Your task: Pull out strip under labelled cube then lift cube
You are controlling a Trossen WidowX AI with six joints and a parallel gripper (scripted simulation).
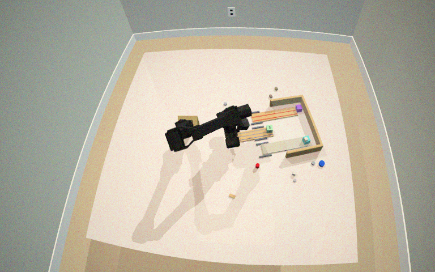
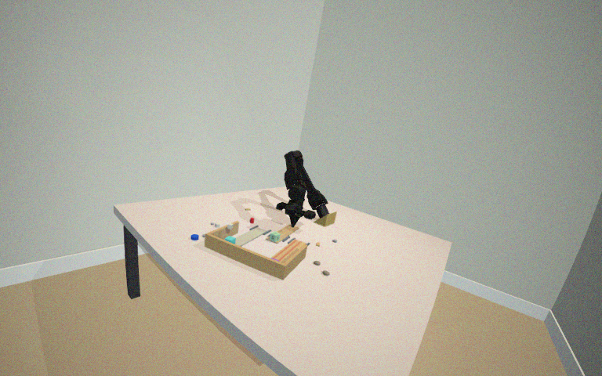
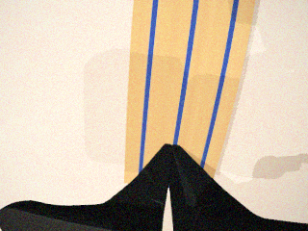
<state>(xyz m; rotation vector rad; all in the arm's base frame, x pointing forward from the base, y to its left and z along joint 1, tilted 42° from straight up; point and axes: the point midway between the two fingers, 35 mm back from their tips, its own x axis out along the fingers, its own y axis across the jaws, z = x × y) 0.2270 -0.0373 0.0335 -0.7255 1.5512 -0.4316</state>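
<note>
My gripper tip is now 90 mm short of the blue-lined strip and 20 mm to the right of it. From my gripper tip the other things lie so: blue cylinder: 450 mm ahead, 140 mm to the right; then red cylinder: 130 mm ahead, 150 mm to the right, 10 mm above.
</note>
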